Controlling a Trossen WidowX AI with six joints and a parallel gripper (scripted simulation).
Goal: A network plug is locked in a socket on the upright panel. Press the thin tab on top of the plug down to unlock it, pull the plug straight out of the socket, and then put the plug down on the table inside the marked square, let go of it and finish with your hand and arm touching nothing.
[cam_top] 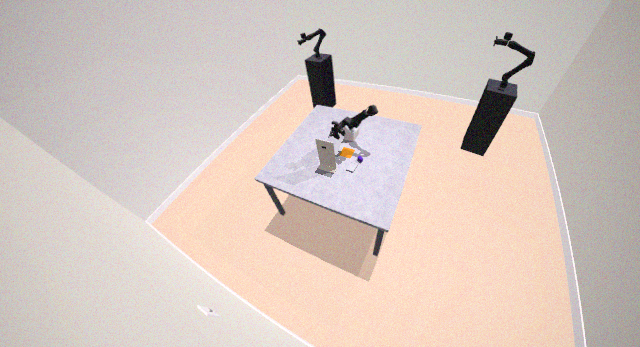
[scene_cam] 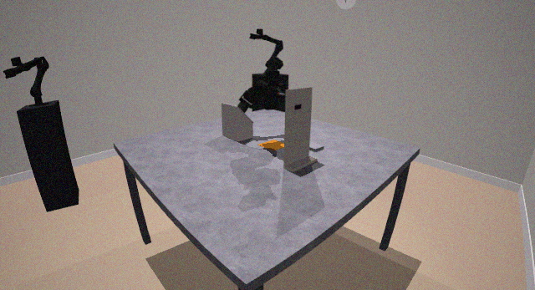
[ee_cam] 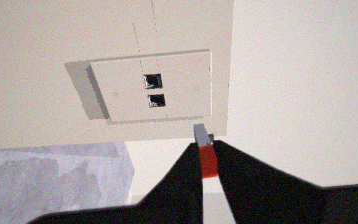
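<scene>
The orange marked square is 14 cm behind my gripper tip, 8 cm to the left of it and 30 cm below it. Also, from my gripper tip: flat pale plate 21 cm to the left, 29 cm below; then network plug right at my gripper tip; then upright beige panel 11 cm ahead, 1 cm to the left, 15 cm below.
</scene>
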